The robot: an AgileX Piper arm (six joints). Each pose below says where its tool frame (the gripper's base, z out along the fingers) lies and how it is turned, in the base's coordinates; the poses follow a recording.
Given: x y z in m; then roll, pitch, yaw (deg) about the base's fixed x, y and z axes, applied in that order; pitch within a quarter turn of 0, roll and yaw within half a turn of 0.
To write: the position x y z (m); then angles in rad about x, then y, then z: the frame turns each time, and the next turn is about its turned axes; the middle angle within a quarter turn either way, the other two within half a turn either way. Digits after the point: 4 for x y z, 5 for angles.
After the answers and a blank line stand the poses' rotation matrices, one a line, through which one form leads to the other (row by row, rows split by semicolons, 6 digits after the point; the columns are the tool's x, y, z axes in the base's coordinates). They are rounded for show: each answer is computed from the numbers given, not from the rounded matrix.
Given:
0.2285, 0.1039, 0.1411, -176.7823, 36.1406, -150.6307
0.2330, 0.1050, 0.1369, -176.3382, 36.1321, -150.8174
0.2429, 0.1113, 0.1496, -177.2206, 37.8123, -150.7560
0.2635, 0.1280, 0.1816, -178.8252, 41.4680, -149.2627
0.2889, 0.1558, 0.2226, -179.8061, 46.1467, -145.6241
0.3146, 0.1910, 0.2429, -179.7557, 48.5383, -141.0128
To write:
0.2285, 0.1039, 0.1411, -2.85243, 0.57125, 2.56187
0.2330, 0.1050, 0.1369, -2.86229, 0.57626, 2.56984
0.2429, 0.1113, 0.1496, -2.82692, 0.59197, 2.55112
0.2635, 0.1280, 0.1816, -2.73705, 0.61816, 2.48211
0.2889, 0.1558, 0.2226, -2.61328, 0.63986, 2.36432
0.3146, 0.1910, 0.2429, -2.52613, 0.62510, 2.25837

-0.703780 -0.460815 0.540688; -0.396063 0.886338 0.239872; -0.589769 -0.045329 -0.806299
-0.705144 -0.453720 0.544895; -0.393810 0.889650 0.231162; -0.589649 -0.051583 -0.806011
-0.689333 -0.462016 0.557998; -0.385950 0.886044 0.256844; -0.613077 -0.038309 -0.789094
-0.644060 -0.499326 0.579535; -0.382982 0.866278 0.320759; -0.662202 -0.015363 -0.749168
-0.571815 -0.562602 0.597081; -0.391177 0.826724 0.404361; -0.721116 -0.002345 -0.692810
-0.514656 -0.626657 0.585175; -0.416570 0.779290 0.468163; -0.749398 -0.002823 -0.662113

